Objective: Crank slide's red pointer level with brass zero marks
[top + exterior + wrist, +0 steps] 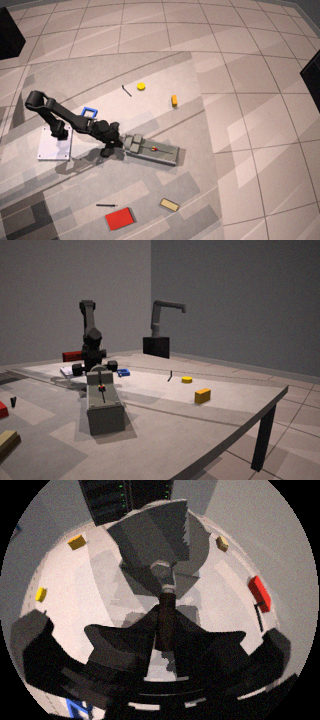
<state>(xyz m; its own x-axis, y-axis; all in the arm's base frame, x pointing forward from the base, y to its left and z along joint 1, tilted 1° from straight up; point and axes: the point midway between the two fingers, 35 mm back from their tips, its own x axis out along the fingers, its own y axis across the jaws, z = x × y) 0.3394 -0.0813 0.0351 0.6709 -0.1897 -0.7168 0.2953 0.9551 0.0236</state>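
Now: gripper tip 170 mm short of the red pointer, 50 mm to the left of it and 50 mm below it. Round my gripper tip: blue block (230 mm to the left, 200 mm behind, 20 mm below); red plate (380 mm to the right, 30 mm behind, 20 mm below); dark crank handle (30 mm above, 20 mm behind, 10 mm to the left).
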